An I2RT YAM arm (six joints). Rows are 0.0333 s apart.
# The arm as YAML. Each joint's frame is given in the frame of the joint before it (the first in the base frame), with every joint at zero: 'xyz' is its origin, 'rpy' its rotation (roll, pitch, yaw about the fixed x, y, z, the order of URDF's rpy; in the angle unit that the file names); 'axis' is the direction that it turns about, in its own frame. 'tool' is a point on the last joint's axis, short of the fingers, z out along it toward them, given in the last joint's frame.
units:
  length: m
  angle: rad
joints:
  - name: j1
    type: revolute
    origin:
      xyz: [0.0, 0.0, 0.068]
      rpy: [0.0, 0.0, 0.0]
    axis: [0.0, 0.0, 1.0]
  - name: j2
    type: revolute
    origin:
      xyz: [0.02, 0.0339, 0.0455]
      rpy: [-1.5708, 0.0, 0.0]
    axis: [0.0, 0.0, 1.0]
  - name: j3
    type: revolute
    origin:
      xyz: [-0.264, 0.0, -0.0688]
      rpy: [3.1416, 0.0, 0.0]
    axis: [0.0, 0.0, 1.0]
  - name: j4
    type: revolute
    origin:
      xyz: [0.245, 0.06, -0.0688]
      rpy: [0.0, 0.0, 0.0]
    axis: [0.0, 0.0, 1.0]
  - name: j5
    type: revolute
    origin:
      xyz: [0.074, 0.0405, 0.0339]
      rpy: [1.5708, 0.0, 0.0]
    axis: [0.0, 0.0, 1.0]
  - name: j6
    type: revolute
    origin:
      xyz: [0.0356, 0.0, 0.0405]
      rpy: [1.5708, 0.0, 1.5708]
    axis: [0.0, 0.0, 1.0]
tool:
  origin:
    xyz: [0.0, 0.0, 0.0]
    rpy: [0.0, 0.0, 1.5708]
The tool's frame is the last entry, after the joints.
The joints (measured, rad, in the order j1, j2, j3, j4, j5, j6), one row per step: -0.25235 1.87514 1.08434 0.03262 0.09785 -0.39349; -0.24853 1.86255 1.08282 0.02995 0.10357 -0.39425; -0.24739 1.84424 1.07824 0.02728 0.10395 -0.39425; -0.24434 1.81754 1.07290 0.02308 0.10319 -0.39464; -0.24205 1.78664 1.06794 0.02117 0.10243 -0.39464; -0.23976 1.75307 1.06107 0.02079 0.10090 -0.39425; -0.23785 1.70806 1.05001 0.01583 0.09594 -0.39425; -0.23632 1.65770 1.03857 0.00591 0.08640 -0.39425; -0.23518 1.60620 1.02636 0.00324 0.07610 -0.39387; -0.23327 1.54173 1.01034 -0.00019 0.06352 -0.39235; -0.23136 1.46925 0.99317 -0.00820 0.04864 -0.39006; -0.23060 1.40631 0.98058 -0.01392 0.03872 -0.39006
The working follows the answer.
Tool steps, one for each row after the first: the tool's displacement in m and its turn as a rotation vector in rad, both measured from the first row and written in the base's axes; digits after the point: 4 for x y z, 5 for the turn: -0.0007 0.0015 0.0040 -0.00639 -0.00696 0.00017; -0.0026 0.0025 0.0093 -0.00935 -0.01762 0.00100; -0.0051 0.0043 0.0172 -0.01328 -0.03429 0.00484; -0.0080 0.0060 0.0268 -0.01860 -0.05774 0.00764; -0.0115 0.0078 0.0368 -0.02366 -0.08365 0.01077; -0.0172 0.0101 0.0490 -0.02749 -0.11258 0.01643; -0.0243 0.0128 0.0620 -0.02858 -0.14220 0.02535; -0.0317 0.0153 0.0755 -0.03102 -0.17936 0.03446; -0.0418 0.0189 0.0913 -0.03354 -0.22522 0.04581; -0.0541 0.0230 0.1080 -0.03504 -0.27369 0.05900; -0.0652 0.0263 0.1226 -0.04095 -0.31814 0.06867
Tool pose at each row, in the base's axes (x y z in m, rotation vector in rad; rounded; the steps above come from the unrounded poses): 0.3802 -0.1016 0.1581 -0.11705 2.36271 -0.43275; 0.3794 -0.1001 0.1622 -0.11853 2.35463 -0.43998; 0.3776 -0.0992 0.1674 -0.11831 2.34347 -0.44266; 0.3750 -0.0973 0.1753 -0.12058 2.32576 -0.44478; 0.3722 -0.0957 0.1849 -0.12063 2.30128 -0.44868; 0.3687 -0.0938 0.1949 -0.12035 2.27439 -0.45192; 0.3630 -0.0915 0.2071 -0.12167 2.24440 -0.45231; 0.3559 -0.0889 0.2202 -0.12527 2.21379 -0.44792; 0.3485 -0.0863 0.2336 -0.12782 2.17549 -0.44458; 0.3384 -0.0827 0.2494 -0.13076 2.12832 -0.43976; 0.3261 -0.0786 0.2662 -0.13457 2.07851 -0.43275; 0.3149 -0.0754 0.2808 -0.13725 2.03232 -0.43236

